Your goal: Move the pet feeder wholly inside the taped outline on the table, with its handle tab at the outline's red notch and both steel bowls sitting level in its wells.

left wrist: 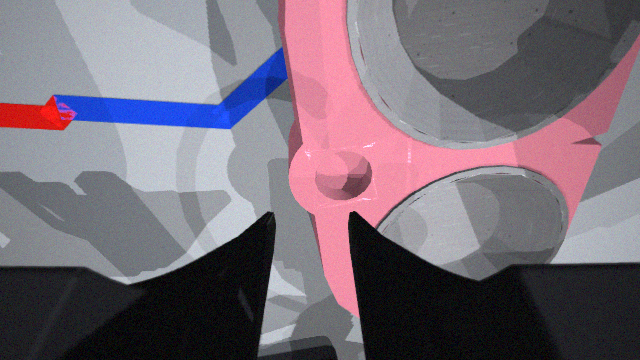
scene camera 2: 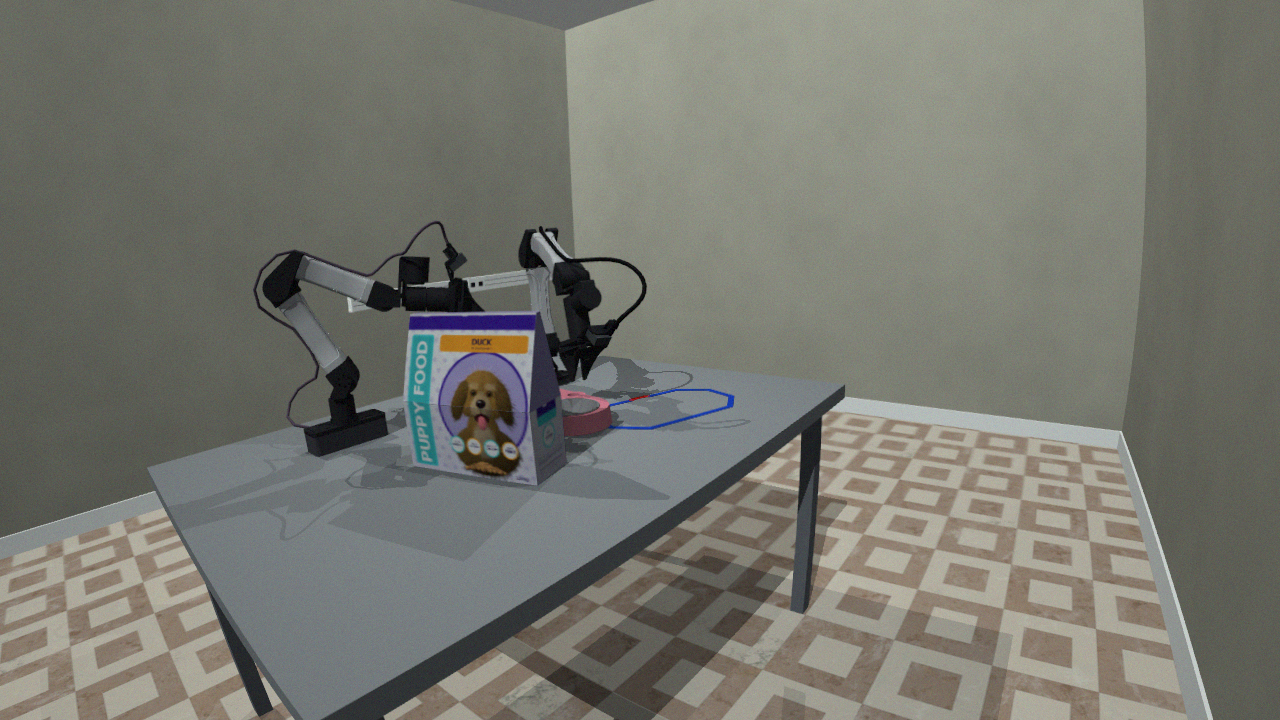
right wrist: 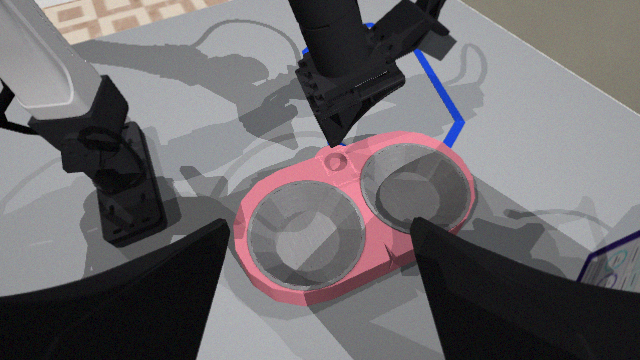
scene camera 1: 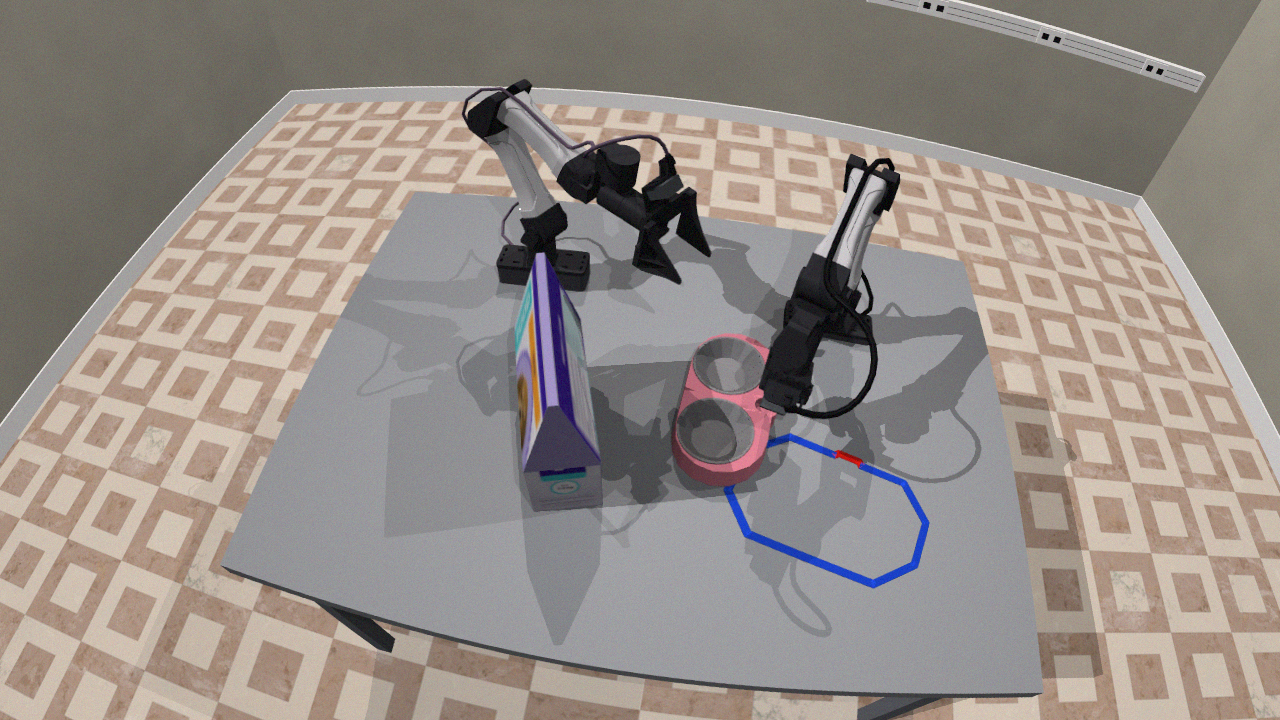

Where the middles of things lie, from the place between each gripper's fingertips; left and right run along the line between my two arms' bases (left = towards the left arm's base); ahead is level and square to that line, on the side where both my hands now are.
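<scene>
Counted from my left hand [scene camera 2: 578, 380], the pink pet feeder [scene camera 1: 727, 474] is 70 mm below it and 80 mm to the right of it. I see the blue taped outline [scene camera 1: 873, 583] 80 mm below my left hand, 160 mm ahead of it and 140 mm to the left of it, while the puppy food bag [scene camera 2: 481, 398] is 60 mm above my left hand, 120 mm ahead of it and 380 mm to the right of it.
As for my right hand [scene camera 1: 696, 268], the pink pet feeder is 250 mm below it, 100 mm ahead of it and 110 mm to the left of it. The blue taped outline is 260 mm below my right hand, 270 mm ahead of it and 320 mm to the left of it. I see the puppy food bag 110 mm below my right hand, 220 mm ahead of it and 190 mm to the right of it.
</scene>
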